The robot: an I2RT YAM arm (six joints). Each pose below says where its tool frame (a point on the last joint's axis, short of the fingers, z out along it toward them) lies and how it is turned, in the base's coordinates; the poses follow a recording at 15 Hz.
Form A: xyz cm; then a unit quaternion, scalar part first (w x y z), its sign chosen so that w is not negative.
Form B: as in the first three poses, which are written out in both.
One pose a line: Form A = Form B
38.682 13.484 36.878 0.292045 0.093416 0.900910 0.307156 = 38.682 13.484 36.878 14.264 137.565 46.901
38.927 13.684 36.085 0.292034 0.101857 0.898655 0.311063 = 38.927 13.684 36.085 15.553 137.222 47.498
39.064 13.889 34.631 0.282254 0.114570 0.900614 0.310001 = 39.064 13.889 34.631 17.581 138.199 47.570
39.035 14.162 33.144 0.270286 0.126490 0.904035 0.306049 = 39.035 14.162 33.144 19.528 139.568 47.249
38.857 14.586 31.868 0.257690 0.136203 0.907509 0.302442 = 38.857 14.586 31.868 21.163 141.010 46.994
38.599 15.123 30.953 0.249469 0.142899 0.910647 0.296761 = 38.599 15.123 30.953 22.298 142.099 46.307
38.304 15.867 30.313 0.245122 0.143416 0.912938 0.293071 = 38.304 15.867 30.313 22.429 142.777 45.834
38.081 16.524 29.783 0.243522 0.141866 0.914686 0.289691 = 38.081 16.524 29.783 22.205 143.169 45.343
